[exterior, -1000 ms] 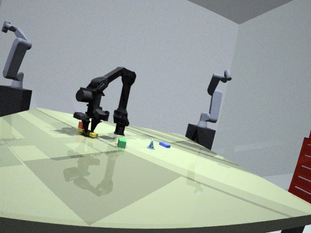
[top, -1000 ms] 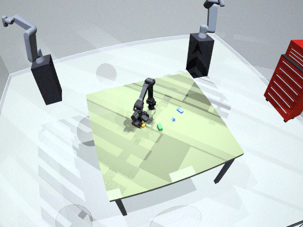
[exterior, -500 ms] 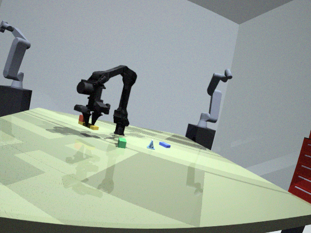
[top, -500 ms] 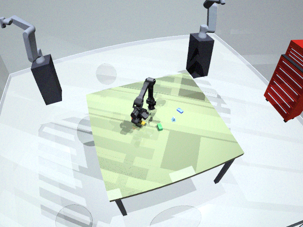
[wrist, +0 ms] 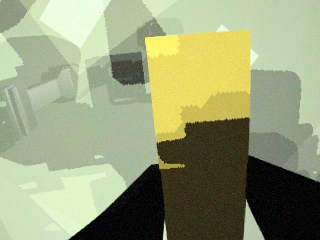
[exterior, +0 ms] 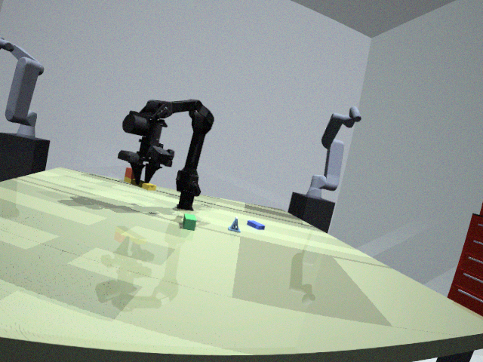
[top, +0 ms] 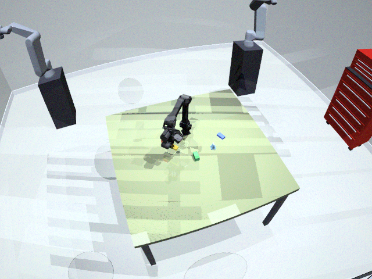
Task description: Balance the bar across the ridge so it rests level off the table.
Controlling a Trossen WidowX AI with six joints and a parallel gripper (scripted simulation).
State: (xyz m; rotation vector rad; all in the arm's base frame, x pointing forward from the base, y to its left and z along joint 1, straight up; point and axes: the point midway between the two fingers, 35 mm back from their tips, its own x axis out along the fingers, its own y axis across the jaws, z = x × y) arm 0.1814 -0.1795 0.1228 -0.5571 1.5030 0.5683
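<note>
Now: the green block 17 cm to the left of my gripper tip, 10 cm ahead of it and 7 cm below it. The rest, counted from my gripper tip: yellow bar: 3 cm behind, 2 cm to the right, 1 cm above; blue block: 44 cm to the left, 8 cm below, 4 cm behind.
</note>
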